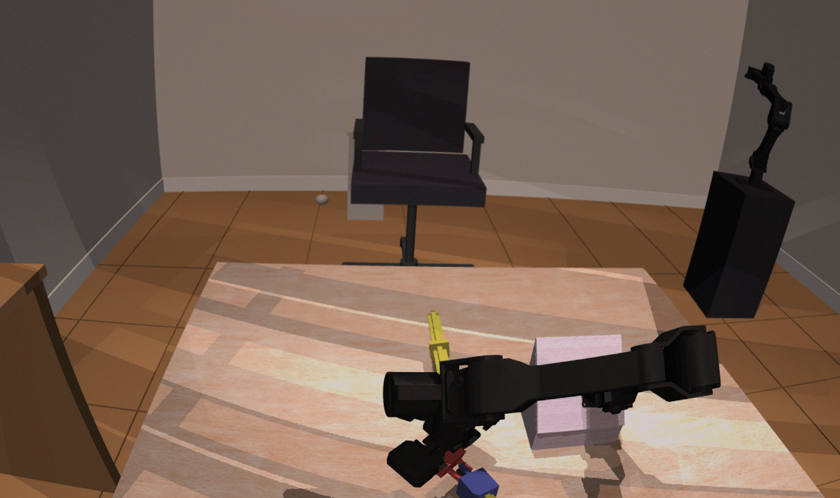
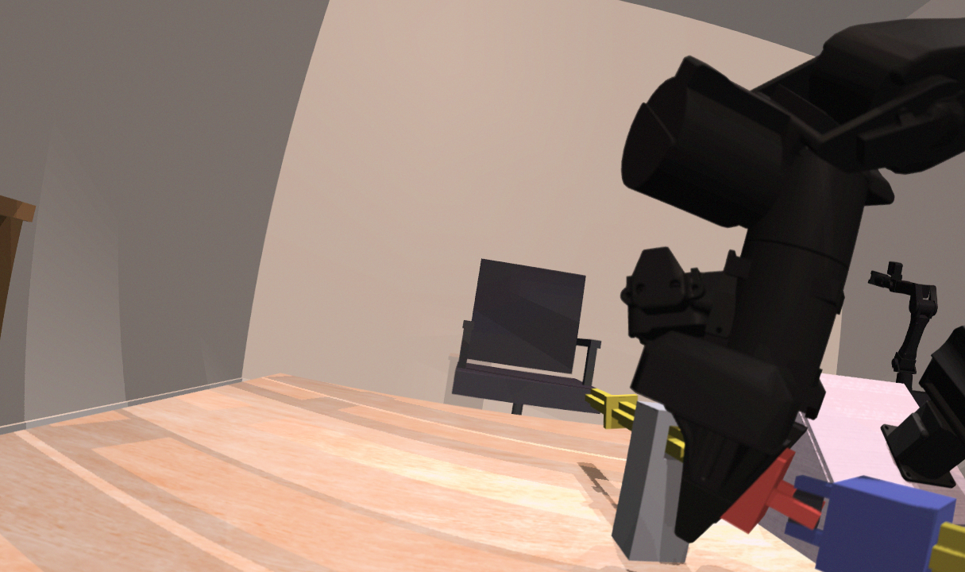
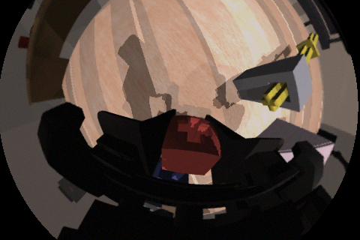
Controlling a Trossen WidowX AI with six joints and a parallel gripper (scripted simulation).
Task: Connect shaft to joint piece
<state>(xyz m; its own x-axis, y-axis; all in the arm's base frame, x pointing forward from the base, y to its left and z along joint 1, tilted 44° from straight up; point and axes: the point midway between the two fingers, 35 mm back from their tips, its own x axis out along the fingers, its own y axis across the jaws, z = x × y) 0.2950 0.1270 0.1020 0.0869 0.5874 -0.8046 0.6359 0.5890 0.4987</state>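
My gripper tip is 3 cm below the red square joint piece, 2 cm past it and 1 cm to the right of it.
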